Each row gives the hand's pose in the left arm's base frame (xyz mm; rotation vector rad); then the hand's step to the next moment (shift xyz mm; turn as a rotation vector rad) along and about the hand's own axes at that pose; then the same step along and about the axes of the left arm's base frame.
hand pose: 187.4 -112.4 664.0 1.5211 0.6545 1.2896
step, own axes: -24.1 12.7 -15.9 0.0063 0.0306 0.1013
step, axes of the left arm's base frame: -24.2 -20.2 0.9 0.0911 -0.0397 0.0370
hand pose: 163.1 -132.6 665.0 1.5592 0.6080 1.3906
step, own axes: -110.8 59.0 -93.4 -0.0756 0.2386 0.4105
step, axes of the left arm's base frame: -127.3 -90.5 -9.6 0.3209 -0.2969 0.2000
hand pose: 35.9 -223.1 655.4 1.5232 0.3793 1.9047
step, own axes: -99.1 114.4 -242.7 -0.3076 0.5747 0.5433
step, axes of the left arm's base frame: -254.7 -106.9 -74.2 0.3653 -0.7194 0.2629
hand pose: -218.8 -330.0 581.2 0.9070 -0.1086 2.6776
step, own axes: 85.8 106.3 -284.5 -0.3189 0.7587 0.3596
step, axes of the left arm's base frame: -263.0 -29.7 -171.9 0.2092 -0.8658 0.1148
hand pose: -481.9 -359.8 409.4 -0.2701 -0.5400 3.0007
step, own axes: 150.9 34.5 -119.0 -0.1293 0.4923 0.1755
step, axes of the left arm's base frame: -127.5 24.6 -145.8 0.0704 -0.5337 0.0088
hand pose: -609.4 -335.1 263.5 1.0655 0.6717 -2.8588
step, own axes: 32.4 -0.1 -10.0 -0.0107 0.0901 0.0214
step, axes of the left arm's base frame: -18.7 8.3 -27.1 0.0096 -0.0917 -0.0138
